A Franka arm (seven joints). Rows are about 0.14 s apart.
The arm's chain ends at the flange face. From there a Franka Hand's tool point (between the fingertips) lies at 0.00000 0.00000 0.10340 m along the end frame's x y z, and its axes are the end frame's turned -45 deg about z.
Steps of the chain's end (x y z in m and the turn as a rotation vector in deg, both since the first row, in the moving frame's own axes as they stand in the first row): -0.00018 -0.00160 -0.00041 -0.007 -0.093 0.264; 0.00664 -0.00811 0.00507 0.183 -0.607 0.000; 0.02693 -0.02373 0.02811 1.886 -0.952 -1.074; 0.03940 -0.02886 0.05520 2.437 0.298 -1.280; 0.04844 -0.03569 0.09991 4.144 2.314 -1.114; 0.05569 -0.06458 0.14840 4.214 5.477 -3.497; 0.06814 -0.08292 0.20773 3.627 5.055 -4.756; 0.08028 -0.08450 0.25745 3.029 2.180 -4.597; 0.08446 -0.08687 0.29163 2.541 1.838 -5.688
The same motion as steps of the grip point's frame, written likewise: 0.00088 -0.00137 -0.00041 0.061 -0.071 0.264; 0.00989 -0.00205 0.00506 0.559 -0.300 0.000; 0.03698 -0.00137 0.02804 2.007 0.660 -1.074; 0.05173 0.00469 0.05511 1.513 1.934 -1.280; 0.06770 0.00660 0.09956 1.294 4.566 -1.114; 0.09742 -0.00506 0.14765 -0.893 6.853 -3.497; 0.11794 -0.00909 0.20712 -1.010 6.139 -4.756; 0.12311 -0.00433 0.25723 0.600 3.683 -4.597; 0.12668 -0.00288 0.29148 0.497 3.096 -5.688
